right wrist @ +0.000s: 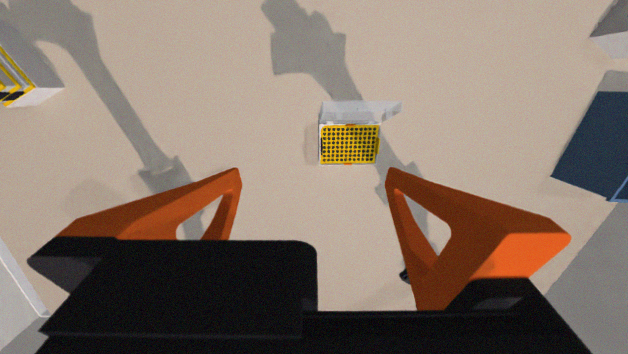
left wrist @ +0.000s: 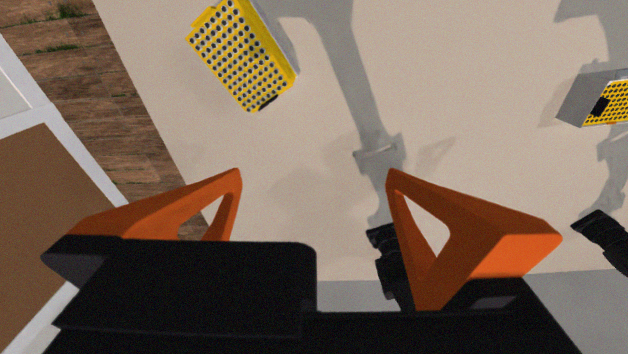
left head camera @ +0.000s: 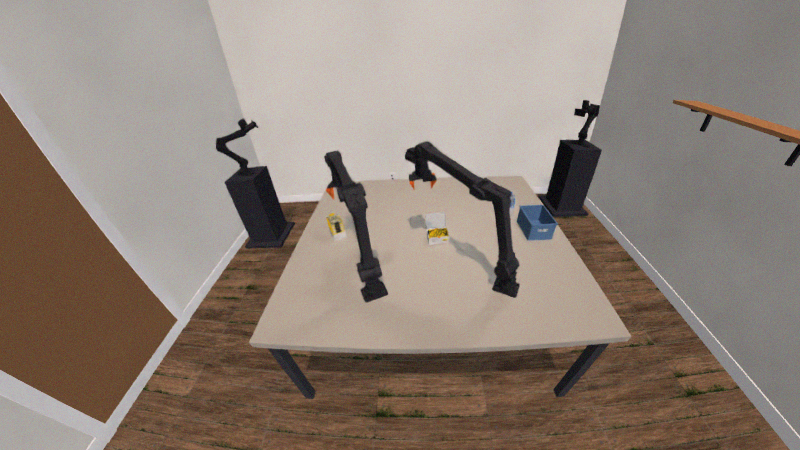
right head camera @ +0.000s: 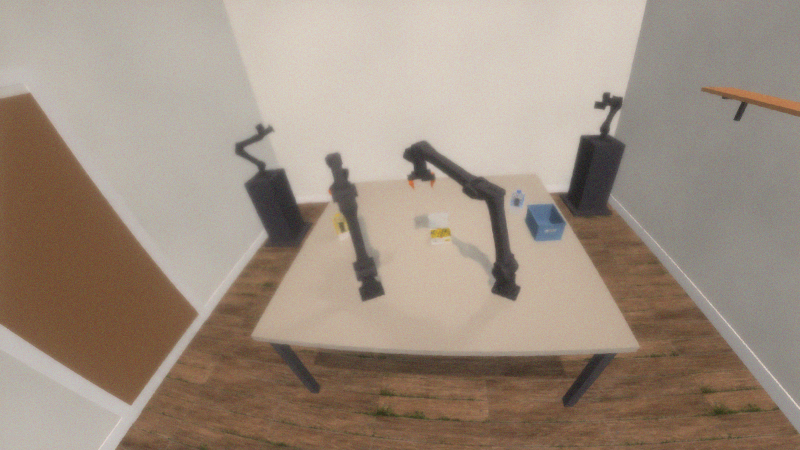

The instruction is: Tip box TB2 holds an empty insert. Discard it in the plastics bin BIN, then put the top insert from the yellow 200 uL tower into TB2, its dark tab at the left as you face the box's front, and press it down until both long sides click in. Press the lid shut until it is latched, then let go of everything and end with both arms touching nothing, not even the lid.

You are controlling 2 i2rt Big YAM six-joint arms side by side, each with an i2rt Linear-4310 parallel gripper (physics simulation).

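Pixels of known places: left gripper, fingertip midpoint: (left wrist: 313,176); right gripper, fingertip midpoint: (right wrist: 313,175) (left head camera: 422,188) (right head camera: 422,188); left arm's base, origin of the base link: (left wrist: 387,232) (left head camera: 374,292) (right head camera: 371,292); right arm's base, origin of the base link: (left wrist: 591,222) (left head camera: 505,288) (right head camera: 505,290).
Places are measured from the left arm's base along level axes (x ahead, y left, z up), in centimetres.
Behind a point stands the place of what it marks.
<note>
Tip box TB2 (left head camera: 438,237) {z 4.6, x 18.6, y -47.0 cm} (right head camera: 440,237) {z 4.8, x 18.6, y -47.0 cm} (right wrist: 349,145) stands mid-table with a yellow, dark-holed insert in it; a dark tab shows at its left in the right wrist view. Its clear lid (left head camera: 435,219) {z 9.7, x 29.2, y -50.9 cm} (right head camera: 438,219) {z 9.7, x 29.2, y -50.9 cm} (right wrist: 357,109) {z 14.3, x 29.9, y -50.2 cm} stands open at the back. The yellow tower (left head camera: 335,226) {z 9.9, x 51.5, y 6.5 cm} (right head camera: 341,226) {z 9.7, x 51.3, y 5.5 cm} (left wrist: 242,57) stands at the table's left, partly hidden by the left arm in the right head view. The blue bin BIN (left head camera: 537,225) {z 11.6, x -6.7, y -99.2 cm} (right head camera: 545,223) {z 0.0, x 5.6, y -114.2 cm} (right wrist: 590,145) {z 3.9, x 3.5, y -100.2 cm} is at the right; its inside is unclear. My left gripper (left wrist: 313,176) {z 29.0, x 49.0, y -0.5 cm} is open and empty above the table, short of the tower. My right gripper (left head camera: 422,184) {z 33.0, x 29.9, y -42.8 cm} (right head camera: 421,183) {z 33.0, x 29.9, y -42.8 cm} (right wrist: 313,175) {z 33.0, x 29.9, y -42.8 cm} is open and empty, high behind TB2.
A blue-and-clear tower (right head camera: 517,200) {z 11.0, x 22.4, y -103.6 cm} stands behind the bin, partly hidden by the right arm in the left head view. The table's left edge runs close beside the yellow tower. Two black pedestals (left head camera: 257,207) (left head camera: 571,173) with small arms stand beyond the table. Arm shadows cross the table.
</note>
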